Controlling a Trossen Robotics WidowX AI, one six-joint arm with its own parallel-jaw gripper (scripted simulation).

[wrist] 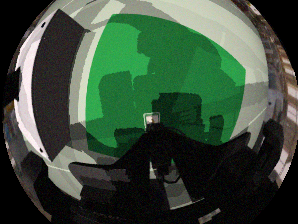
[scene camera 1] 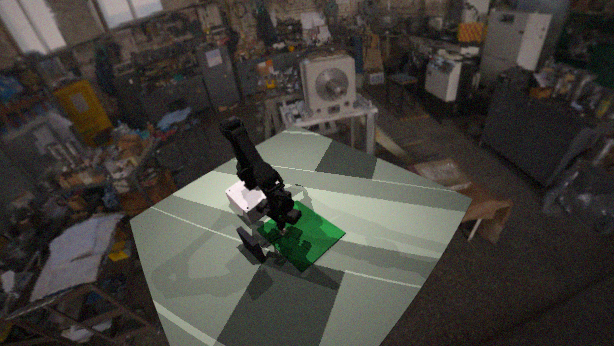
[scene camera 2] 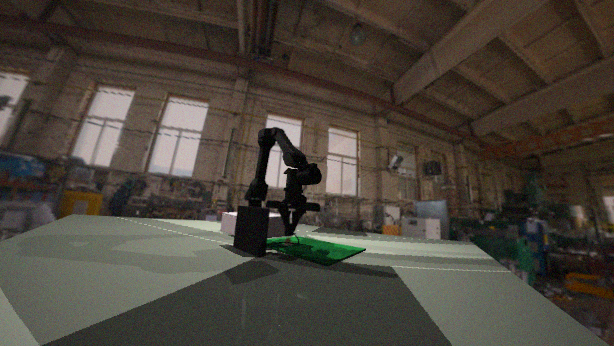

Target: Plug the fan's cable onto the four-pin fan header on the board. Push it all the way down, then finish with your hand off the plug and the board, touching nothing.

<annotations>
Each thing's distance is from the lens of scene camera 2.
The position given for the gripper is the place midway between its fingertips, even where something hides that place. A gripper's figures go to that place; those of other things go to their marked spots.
gripper (scene camera 2: 290, 231): 0.59 m
dark fan (scene camera 2: 251, 228): 0.47 m
green board (scene camera 2: 324, 253): 0.51 m
</annotations>
